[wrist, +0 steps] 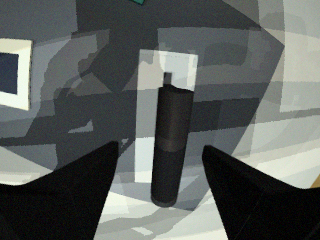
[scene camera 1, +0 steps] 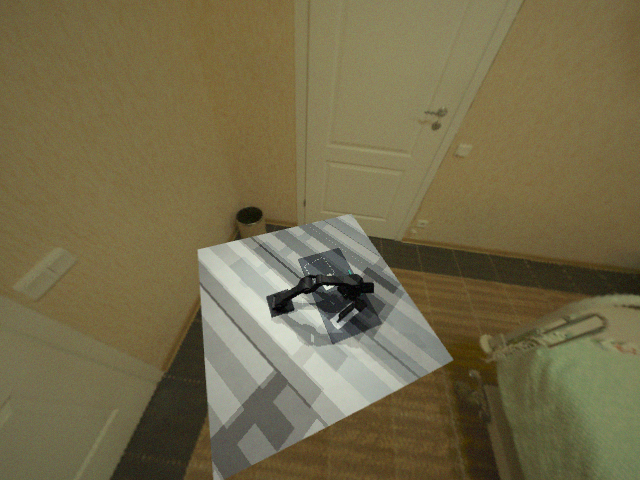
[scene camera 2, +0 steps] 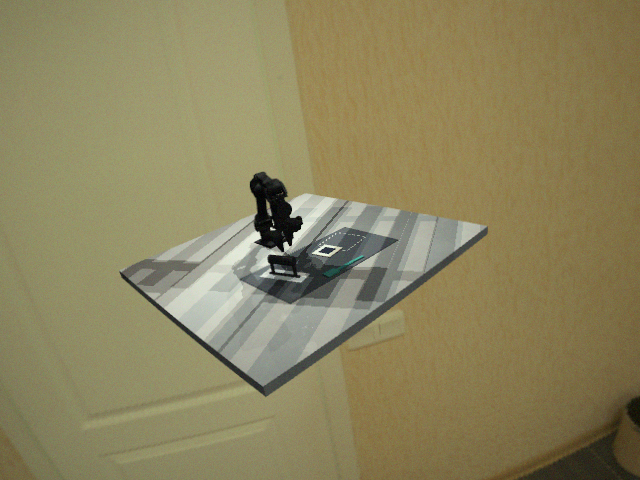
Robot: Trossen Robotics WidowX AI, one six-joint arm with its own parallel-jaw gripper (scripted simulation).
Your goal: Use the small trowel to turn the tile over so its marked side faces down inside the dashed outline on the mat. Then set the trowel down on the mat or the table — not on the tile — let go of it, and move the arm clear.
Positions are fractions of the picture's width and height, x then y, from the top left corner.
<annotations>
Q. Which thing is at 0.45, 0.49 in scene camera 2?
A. My gripper.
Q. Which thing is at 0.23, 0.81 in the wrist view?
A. My gripper.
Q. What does my gripper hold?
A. Nothing.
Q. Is my gripper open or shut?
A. Open.
</annotations>
